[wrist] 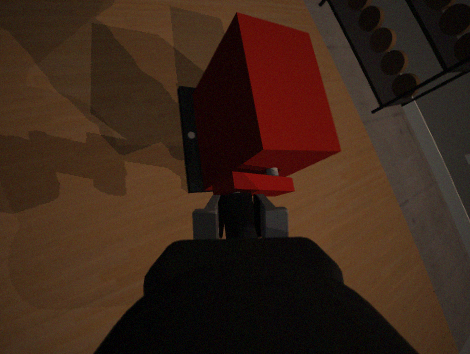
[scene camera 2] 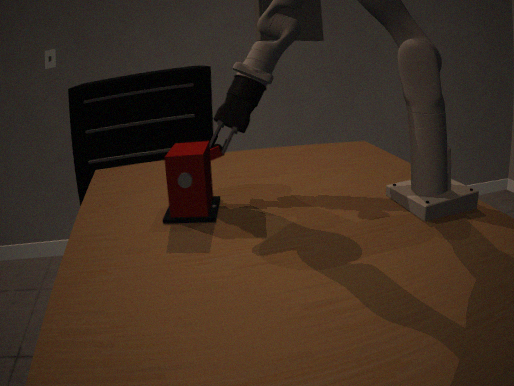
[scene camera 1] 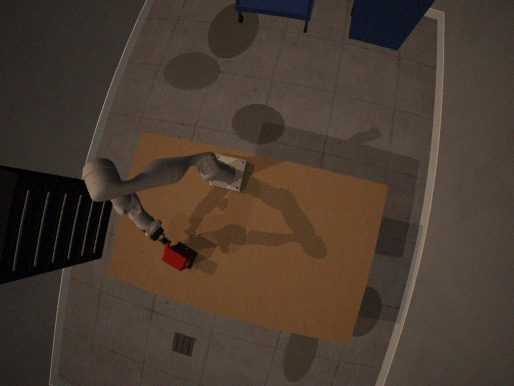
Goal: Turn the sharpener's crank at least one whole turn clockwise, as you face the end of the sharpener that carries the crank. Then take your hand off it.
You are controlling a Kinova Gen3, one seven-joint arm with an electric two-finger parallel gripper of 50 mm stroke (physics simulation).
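Pixels of known places: gripper, fingertip midpoint: (wrist: 238,209) (scene camera 2: 215,152) (scene camera 1: 165,242); arm's base, origin of the base link: (scene camera 2: 429,188) (scene camera 1: 227,174).
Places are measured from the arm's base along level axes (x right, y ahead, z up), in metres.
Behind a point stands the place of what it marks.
The sharpener (scene camera 1: 178,257) {x 0.038, y 0.483, z 0.096 m} (scene camera 2: 189,181) {x -0.010, y 0.499, z 0.049 m} (wrist: 292,95) {x 0.068, y 0.502, z 0.096 m}, a red upright box on a black base plate (scene camera 2: 190,219) {x -0.011, y 0.504, z -0.025 m} (wrist: 189,145) {x 0.059, y 0.456, z -0.024 m}, stands on the table. Its red crank arm (scene camera 2: 216,152) (wrist: 262,183) is at the end facing the gripper; in the wrist view a small grey shaft end (wrist: 272,171) {x 0.116, y 0.497, z 0.054 m} shows between it and the box. My gripper (scene camera 1: 166,242) {x 0.144, y 0.453, z 0.063 m} (scene camera 2: 218,149) {x 0.144, y 0.453, z 0.063 m} (wrist: 238,209) {x 0.144, y 0.453, z 0.063 m} is shut on the dark crank knob (wrist: 239,212) {x 0.147, y 0.446, z 0.076 m} at one end of the crank arm. The knob is mostly hidden between the fingers.
The wooden table (scene camera 1: 280,280) {x -0.484, y 0.405, z -0.032 m} (scene camera 2: 240,310) {x -0.322, y 0.423, z -0.032 m} carries the arm's base plate (scene camera 1: 242,181) {x -0.088, y 0.001, z -0.016 m} (scene camera 2: 430,209) {x -0.094, y 0.044, z -0.009 m}. A black slatted chair (scene camera 1: 40,225) (scene camera 2: 145,102) stands beyond the table's edge near the sharpener. A dark rack (wrist: 380,108) shows in the wrist view.
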